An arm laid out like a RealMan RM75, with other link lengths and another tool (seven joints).
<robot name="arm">
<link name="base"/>
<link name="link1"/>
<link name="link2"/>
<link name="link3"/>
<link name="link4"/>
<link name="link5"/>
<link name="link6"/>
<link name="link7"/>
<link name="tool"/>
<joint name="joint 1" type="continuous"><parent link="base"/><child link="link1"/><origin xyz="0 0 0.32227" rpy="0 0 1.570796"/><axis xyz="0 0 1"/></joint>
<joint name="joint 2" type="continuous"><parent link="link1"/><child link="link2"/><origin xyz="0 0 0" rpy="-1.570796 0 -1.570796"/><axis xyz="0 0 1"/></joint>
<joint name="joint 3" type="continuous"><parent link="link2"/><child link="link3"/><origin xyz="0 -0.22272 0" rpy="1.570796 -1.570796 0"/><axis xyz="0 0 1"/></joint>
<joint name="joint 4" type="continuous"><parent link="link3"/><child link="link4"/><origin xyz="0 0 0" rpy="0 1.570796 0"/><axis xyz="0 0 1"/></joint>
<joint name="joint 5" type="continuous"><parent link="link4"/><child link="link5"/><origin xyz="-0.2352 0 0" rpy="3.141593 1.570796 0"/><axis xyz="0 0 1"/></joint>
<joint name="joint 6" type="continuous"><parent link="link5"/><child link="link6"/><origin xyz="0 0 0" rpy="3.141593 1.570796 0"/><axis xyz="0 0 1"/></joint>
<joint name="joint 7" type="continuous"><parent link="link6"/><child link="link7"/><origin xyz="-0.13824 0 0" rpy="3.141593 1.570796 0"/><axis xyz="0 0 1"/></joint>
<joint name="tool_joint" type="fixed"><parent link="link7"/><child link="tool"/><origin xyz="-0.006 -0.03 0.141" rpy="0.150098 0 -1.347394"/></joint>
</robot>
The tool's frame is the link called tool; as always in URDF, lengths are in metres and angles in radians. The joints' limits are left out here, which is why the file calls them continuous.
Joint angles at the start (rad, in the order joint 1, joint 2, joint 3, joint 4, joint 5, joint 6, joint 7):
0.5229 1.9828 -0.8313 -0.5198 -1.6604 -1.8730 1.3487
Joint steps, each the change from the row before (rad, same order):
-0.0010 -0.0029 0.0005 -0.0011 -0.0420 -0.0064 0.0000
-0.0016 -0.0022 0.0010 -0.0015 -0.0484 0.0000 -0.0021
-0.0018 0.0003 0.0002 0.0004 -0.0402 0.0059 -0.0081
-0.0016 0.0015 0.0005 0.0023 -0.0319 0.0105 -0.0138
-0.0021 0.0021 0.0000 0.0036 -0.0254 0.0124 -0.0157
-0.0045 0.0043 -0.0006 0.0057 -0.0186 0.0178 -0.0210
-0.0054 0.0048 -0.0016 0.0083 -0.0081 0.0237 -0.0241
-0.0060 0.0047 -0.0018 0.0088 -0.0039 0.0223 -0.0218
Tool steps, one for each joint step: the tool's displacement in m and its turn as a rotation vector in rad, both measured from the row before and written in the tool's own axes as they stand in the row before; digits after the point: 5 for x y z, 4 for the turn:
-0.01071 -0.00100 -0.00031 0.0033 -0.0392 0.0169
-0.01251 0.00075 -0.00039 -0.0034 -0.0442 0.0180
-0.01118 0.00178 0.00037 -0.0066 -0.0361 0.0114
-0.00936 0.00260 0.00070 -0.0095 -0.0281 0.0037
-0.00820 0.00275 0.00085 -0.0102 -0.0223 0.0006
-0.00781 0.00353 0.00125 -0.0141 -0.0151 -0.0033
-0.00614 0.00467 0.00125 -0.0190 -0.0062 -0.0073
-0.00542 0.00418 0.00116 -0.0179 -0.0024 -0.0057

